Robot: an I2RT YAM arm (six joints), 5 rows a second.
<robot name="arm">
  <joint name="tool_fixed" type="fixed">
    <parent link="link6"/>
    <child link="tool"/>
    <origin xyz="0 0 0" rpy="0 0 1.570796"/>
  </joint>
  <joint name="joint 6" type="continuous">
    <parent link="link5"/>
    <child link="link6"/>
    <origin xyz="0.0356 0 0.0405" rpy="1.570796 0 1.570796"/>
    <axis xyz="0 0 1"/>
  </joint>
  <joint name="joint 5" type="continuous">
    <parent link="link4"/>
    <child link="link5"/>
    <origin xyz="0.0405 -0.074 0.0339" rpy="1.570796 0 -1.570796"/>
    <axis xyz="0 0 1"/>
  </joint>
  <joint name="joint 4" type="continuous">
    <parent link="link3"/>
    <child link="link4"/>
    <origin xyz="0.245 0.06 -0.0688" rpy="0 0 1.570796"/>
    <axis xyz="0 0 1"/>
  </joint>
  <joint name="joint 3" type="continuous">
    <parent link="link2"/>
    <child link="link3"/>
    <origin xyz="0.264 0 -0.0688" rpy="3.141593 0 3.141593"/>
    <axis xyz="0 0 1"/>
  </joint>
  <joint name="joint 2" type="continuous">
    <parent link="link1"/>
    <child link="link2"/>
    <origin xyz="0.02 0.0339 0.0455" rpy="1.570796 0 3.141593"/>
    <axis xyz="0 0 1"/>
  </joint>
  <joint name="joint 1" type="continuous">
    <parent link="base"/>
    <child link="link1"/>
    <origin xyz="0 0 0.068" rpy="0 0 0"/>
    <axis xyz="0 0 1"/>
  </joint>
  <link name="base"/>
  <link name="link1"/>
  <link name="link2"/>
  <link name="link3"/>
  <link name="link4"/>
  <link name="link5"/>
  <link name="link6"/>
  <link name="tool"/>
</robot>
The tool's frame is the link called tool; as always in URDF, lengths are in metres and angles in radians. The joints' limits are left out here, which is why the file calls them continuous.
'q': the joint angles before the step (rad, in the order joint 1, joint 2, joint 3, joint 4, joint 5, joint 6). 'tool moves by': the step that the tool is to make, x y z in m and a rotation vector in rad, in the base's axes. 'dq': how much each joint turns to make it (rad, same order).
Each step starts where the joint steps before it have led.
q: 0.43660, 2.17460, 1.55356, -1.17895, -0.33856, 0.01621
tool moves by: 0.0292, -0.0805, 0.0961, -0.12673, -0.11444, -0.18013
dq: -0.21167, -0.11173, 0.22875, -0.27334, 0.15983, 0.00005
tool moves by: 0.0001, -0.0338, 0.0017, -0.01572, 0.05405, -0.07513
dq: -0.08778, -0.00144, 0.00003, -0.05945, 0.00802, -0.01148
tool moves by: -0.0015, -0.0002, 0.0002, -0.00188, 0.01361, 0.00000
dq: 0.00002, -0.00020, -0.00084, -0.01309, 0.00000, 0.00002
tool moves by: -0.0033, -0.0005, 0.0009, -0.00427, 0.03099, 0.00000
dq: -0.00012, -0.00013, 0.00003, -0.03146, 0.00002, -0.00012
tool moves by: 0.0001, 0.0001, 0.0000, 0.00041, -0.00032, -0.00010
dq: 0.00019, 0.00030, 0.00048, 0.00022, -0.00043, 0.00019
